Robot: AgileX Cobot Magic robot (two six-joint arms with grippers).
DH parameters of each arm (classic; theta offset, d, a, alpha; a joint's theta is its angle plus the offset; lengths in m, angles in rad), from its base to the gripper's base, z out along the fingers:
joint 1: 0 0.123 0 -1.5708
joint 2: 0.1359 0 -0.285 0
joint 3: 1.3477 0 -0.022 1.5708
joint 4: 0 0.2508 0 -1.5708
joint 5: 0 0 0.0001 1.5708
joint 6: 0 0.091 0 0
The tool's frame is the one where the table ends.
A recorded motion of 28 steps. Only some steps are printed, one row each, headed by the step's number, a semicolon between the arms.
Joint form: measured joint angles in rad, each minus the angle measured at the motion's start. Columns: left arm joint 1, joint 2, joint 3, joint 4, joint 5, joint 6; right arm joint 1, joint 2, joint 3, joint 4, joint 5, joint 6.
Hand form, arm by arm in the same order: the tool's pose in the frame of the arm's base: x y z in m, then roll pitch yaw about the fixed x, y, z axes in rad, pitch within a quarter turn. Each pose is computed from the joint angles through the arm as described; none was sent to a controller.
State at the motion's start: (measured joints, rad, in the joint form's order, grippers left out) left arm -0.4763 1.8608 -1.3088 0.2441 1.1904 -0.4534; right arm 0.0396 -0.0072 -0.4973 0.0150 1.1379 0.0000
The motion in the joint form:
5: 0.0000 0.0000 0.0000 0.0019 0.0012 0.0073; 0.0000 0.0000 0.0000 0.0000 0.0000 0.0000
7: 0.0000 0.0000 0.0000 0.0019 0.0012 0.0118; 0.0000 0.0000 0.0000 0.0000 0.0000 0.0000
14: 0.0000 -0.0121 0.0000 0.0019 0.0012 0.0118; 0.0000 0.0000 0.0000 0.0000 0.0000 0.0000
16: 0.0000 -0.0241 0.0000 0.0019 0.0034 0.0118; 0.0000 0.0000 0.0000 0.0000 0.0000 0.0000
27: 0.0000 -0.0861 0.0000 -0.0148 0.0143 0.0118; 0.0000 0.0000 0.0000 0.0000 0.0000 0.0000
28: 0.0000 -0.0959 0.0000 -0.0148 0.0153 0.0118; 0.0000 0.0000 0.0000 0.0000 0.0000 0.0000
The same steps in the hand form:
5: 0.3161 -0.1399 0.2014 2.9017 0.0078 3.0092; -0.0091 0.0009 0.2704 3.1176 1.0245 -3.1141
7: 0.3161 -0.1399 0.2014 2.9017 0.0067 3.0048; -0.0091 0.0009 0.2704 3.1176 1.0245 -3.1141
14: 0.3152 -0.1395 0.2056 2.9057 0.0181 3.0049; -0.0091 0.0009 0.2704 3.1176 1.0245 -3.1141
16: 0.3142 -0.1389 0.2097 2.9088 0.0275 3.0054; -0.0091 0.0009 0.2704 3.1176 1.0245 -3.1141
27: 0.3072 -0.1368 0.2305 2.9397 0.0710 3.0159; -0.0091 0.0009 0.2704 3.1176 1.0245 -3.1141
28: 0.3062 -0.1362 0.2338 2.9426 0.0794 3.0164; -0.0091 0.0009 0.2704 3.1176 1.0245 -3.1141

